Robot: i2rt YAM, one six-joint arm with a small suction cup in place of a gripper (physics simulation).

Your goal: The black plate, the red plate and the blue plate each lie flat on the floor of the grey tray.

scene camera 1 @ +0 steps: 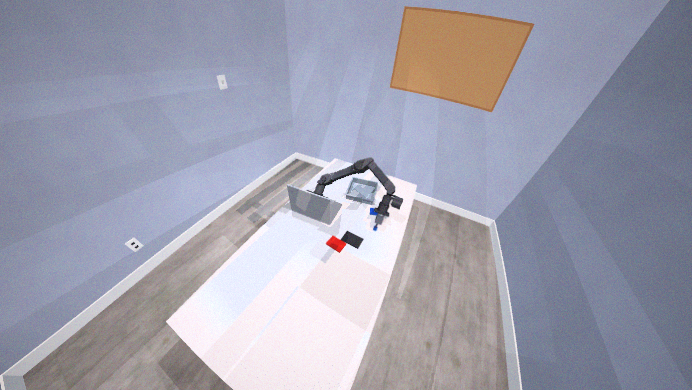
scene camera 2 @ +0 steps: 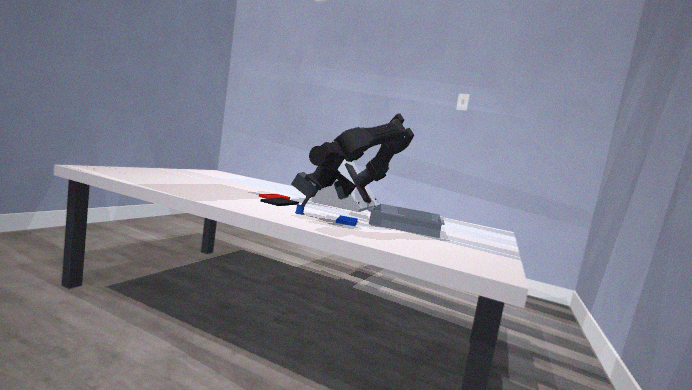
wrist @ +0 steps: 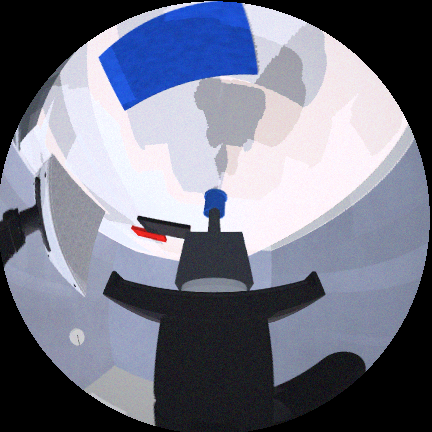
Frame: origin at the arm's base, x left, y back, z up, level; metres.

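Where they show: hand, tool point: [scene camera 1: 374, 230] [scene camera 2: 297, 213] [wrist: 213, 197]; arm's base, link origin: [scene camera 2: 357, 183] [wrist: 40, 215].
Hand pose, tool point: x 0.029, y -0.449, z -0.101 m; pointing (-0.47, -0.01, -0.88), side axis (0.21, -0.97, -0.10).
Things, the pixels of their top centre, and the offset from my tool point.
- blue plate, top centre: [scene camera 2: 347, 219] [scene camera 1: 376, 211] dx +0.157, dy +0.060, dz +0.012 m
- black plate, top centre: [wrist: 164, 230] [scene camera 2: 280, 200] [scene camera 1: 352, 239] dx -0.150, dy +0.086, dz +0.012 m
- red plate, top centre: [wrist: 148, 235] [scene camera 2: 274, 195] [scene camera 1: 336, 243] dx -0.235, dy +0.153, dz +0.013 m
- grey tray, top centre: [scene camera 2: 407, 212] [scene camera 1: 362, 188] dx +0.291, dy +0.249, dz +0.052 m
My suction cup [scene camera 1: 375, 228] [scene camera 2: 299, 209] [wrist: 215, 203] is blue, low at the table surface, and shut with no plate on it. It is between the blue plate and the black plate, apart from both. The blue plate [scene camera 1: 373, 211] [scene camera 2: 346, 220] [wrist: 185, 50] lies flat on the table, partly hidden by the arm in scene camera 1. The black plate [scene camera 1: 353, 240] [scene camera 2: 278, 202] [wrist: 167, 227] and the red plate [scene camera 1: 335, 244] [scene camera 2: 273, 196] [wrist: 150, 234] lie side by side on the table. The grey tray [scene camera 1: 359, 200] [scene camera 2: 405, 220] stands beyond the blue plate; no plate shows in it.
A grey upright panel [scene camera 1: 314, 205] [wrist: 75, 220] stands near the arm's base. The arm arches over the table beside the tray. The table's long edge [scene camera 2: 240, 214] runs near the suction cup and the blue plate.
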